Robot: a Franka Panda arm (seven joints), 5 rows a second.
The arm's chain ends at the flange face. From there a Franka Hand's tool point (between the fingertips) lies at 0.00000 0.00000 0.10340 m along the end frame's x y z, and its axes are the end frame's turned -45 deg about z.
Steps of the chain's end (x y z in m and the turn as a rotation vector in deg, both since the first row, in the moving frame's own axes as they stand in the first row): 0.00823, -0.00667, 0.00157, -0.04, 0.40, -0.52; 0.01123, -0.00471, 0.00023, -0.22, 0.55, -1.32; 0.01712, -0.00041, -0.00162, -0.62, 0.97, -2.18; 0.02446, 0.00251, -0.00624, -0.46, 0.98, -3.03; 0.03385, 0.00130, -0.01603, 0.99, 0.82, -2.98; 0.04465, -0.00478, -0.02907, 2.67, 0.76, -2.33
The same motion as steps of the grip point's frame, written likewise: 0.01100, 0.00166, 0.00157, -0.31, 0.25, -0.52; 0.01170, 0.00559, 0.00022, -0.54, 0.23, -1.32; 0.01288, 0.01384, -0.00164, -1.12, 0.25, -2.18; 0.01623, 0.02089, -0.00626, -1.02, 0.37, -3.03; 0.02532, 0.02458, -0.01606, 0.12, 1.28, -2.98; 0.03928, 0.02567, -0.02919, 1.35, 2.43, -2.33
